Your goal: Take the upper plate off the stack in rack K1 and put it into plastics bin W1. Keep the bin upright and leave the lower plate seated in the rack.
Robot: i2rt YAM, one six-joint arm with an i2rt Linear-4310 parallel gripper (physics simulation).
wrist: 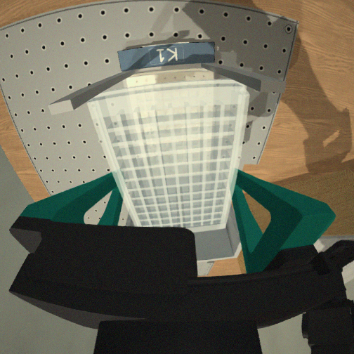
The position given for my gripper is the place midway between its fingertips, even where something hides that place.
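Note:
What I can see is my gripper [176, 174], along with a cream plate [135, 79].

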